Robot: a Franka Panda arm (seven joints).
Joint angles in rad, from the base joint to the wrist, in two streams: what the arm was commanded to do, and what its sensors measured. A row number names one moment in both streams.
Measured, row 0: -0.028, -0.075, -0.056, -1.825, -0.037, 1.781, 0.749
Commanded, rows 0 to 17: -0.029, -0.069, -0.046, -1.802, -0.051, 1.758, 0.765; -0.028, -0.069, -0.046, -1.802, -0.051, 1.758, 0.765; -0.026, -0.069, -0.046, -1.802, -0.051, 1.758, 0.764; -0.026, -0.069, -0.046, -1.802, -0.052, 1.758, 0.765; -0.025, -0.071, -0.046, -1.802, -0.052, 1.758, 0.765; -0.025, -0.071, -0.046, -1.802, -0.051, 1.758, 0.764; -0.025, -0.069, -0.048, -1.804, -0.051, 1.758, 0.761; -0.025, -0.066, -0.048, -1.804, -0.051, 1.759, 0.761; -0.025, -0.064, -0.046, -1.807, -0.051, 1.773, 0.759; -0.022, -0.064, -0.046, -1.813, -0.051, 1.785, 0.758; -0.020, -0.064, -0.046, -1.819, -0.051, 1.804, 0.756; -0.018, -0.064, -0.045, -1.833, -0.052, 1.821, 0.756; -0.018, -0.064, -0.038, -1.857, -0.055, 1.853, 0.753; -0.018, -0.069, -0.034, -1.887, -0.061, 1.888, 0.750; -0.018, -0.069, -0.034, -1.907, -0.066, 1.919, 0.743; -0.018, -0.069, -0.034, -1.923, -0.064, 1.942, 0.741; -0.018, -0.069, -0.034, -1.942, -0.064, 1.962, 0.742; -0.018, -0.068, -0.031, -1.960, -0.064, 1.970, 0.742
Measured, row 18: -0.018, -0.057, -0.041, -1.898, -0.043, 1.915, 0.745
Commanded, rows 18 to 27: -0.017, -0.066, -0.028, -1.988, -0.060, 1.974, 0.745; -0.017, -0.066, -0.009, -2.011, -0.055, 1.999, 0.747; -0.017, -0.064, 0.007, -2.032, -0.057, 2.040, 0.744; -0.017, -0.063, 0.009, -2.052, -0.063, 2.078, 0.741; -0.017, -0.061, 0.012, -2.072, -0.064, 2.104, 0.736; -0.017, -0.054, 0.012, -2.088, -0.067, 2.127, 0.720; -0.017, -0.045, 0.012, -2.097, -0.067, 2.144, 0.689; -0.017, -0.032, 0.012, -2.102, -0.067, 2.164, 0.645; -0.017, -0.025, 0.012, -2.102, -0.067, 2.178, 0.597; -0.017, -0.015, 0.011, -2.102, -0.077, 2.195, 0.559
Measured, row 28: -0.015, -0.034, 0.009, -2.090, -0.052, 2.138, 0.663
